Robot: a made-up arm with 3 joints. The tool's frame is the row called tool.
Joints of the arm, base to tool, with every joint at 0 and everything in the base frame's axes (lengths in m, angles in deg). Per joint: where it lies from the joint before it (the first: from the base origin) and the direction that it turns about. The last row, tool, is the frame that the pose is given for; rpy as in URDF.
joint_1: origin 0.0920 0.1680 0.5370 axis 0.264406 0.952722 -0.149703
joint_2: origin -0.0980 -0.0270 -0.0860 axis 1 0 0
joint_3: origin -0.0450 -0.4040 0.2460 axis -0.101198 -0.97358 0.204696
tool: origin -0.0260 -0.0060 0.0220 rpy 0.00 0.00 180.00
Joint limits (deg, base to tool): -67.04..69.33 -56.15..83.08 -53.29..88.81
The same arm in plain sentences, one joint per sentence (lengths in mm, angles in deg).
The arm has three revolute joints in a row. What follows holds with every joint at zero, and every direction is one of the base frame's. The first joint lies 92 mm along +x and 168 mm along +y and 537 mm along +z from the base frame's origin and rotates about the direction (0.264406, 0.952722, -0.149703), from -67.04 to 69.33 deg. The second joint lies 98 mm along -x and 27 mm along -y and 86 mm along -z from the first joint and rotates about +x, from -56.15 to 83.08 deg. The third joint lies 45 mm along -x and 404 mm along -y and 246 mm along +z from the second joint and rotates about the direction (-0.101198, -0.97358, 0.204696), from -53.29 to 88.81 deg. The tool frame, which is the frame that the pose is given for, lies 26 mm along -x and 6 mm along -y and 22 mm along +z from the third joint; its axes are the base frame's turned by roll 0, pitch 0 and yaw 180 deg (as in URDF: about the fixed x, then y, then z).
